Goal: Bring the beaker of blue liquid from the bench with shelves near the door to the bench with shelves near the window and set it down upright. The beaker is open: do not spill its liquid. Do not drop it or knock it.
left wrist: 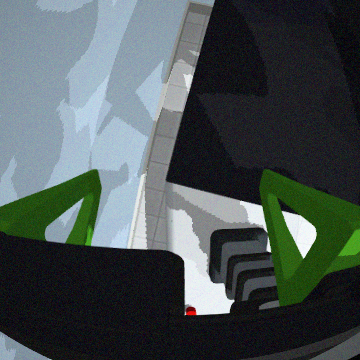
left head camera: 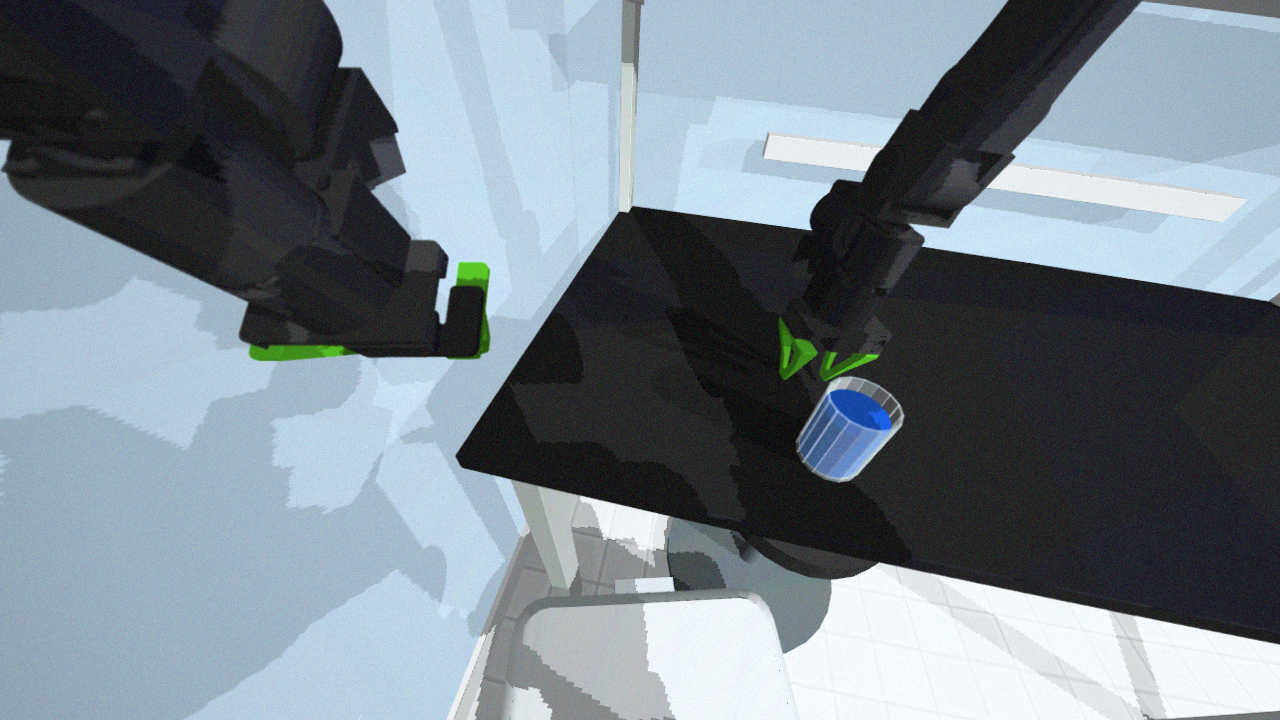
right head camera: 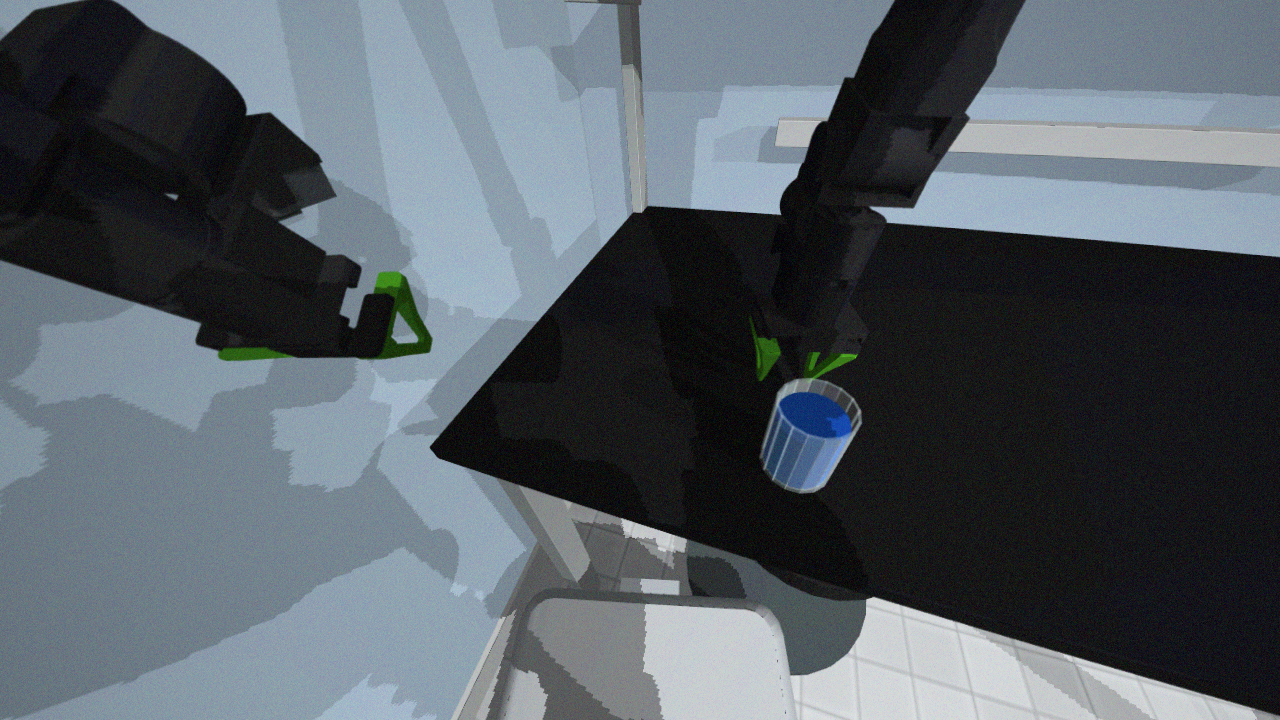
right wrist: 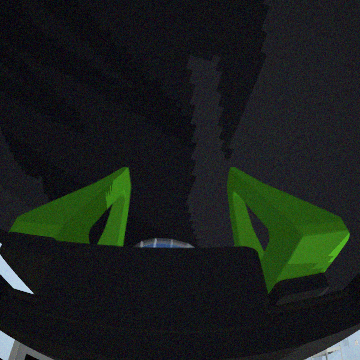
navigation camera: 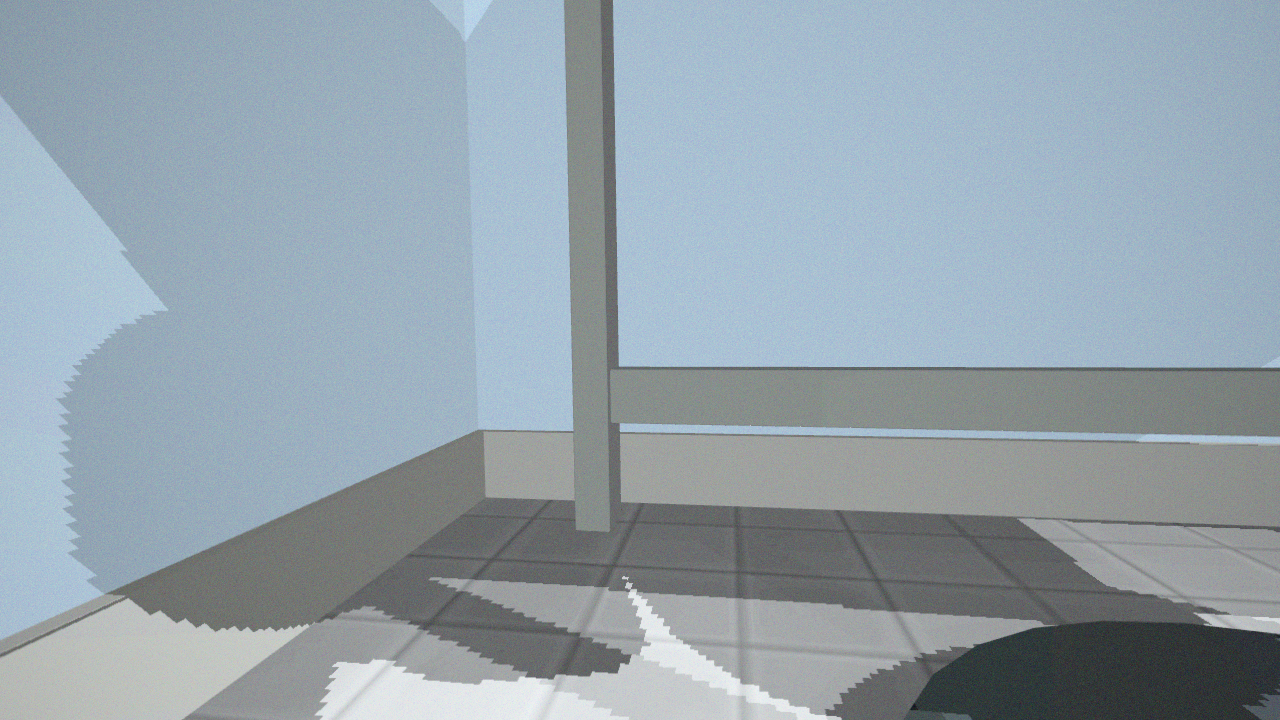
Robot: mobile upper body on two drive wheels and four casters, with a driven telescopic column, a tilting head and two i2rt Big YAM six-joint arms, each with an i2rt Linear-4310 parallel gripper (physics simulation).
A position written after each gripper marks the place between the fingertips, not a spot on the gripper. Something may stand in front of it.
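The left gripper (left head camera: 428, 344) appears again as the left gripper (right head camera: 382, 346) and as the left gripper (left wrist: 180, 178). The right gripper (right head camera: 782, 378) is visible too as the right gripper (left head camera: 802, 376) and as the right gripper (right wrist: 178, 176). A clear beaker of blue liquid (left head camera: 855, 418) is also there as the clear beaker of blue liquid (right head camera: 812, 423). The clear beaker of blue liquid is out of frame in the left wrist view, and the clear beaker of blue liquid is out of frame in the navigation camera view as well.
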